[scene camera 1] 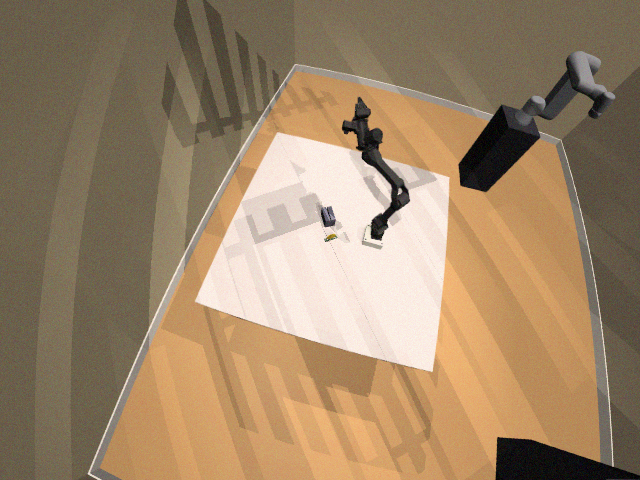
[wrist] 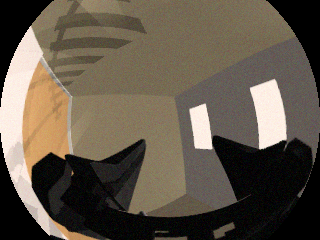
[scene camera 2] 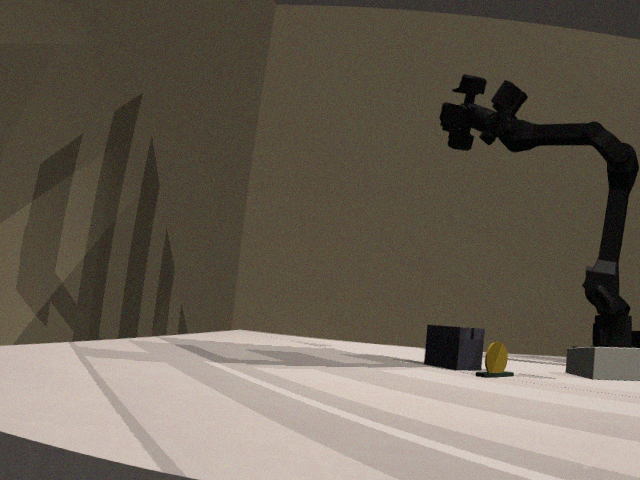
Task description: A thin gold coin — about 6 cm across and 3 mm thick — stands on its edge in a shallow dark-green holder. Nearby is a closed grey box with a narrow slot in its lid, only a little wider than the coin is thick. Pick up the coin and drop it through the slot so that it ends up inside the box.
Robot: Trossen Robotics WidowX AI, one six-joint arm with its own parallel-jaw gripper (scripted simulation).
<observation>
My gripper [scene camera 2: 450, 106] is open and holds nothing.
My gripper is seen too in the wrist view [wrist: 180, 141].
</observation>
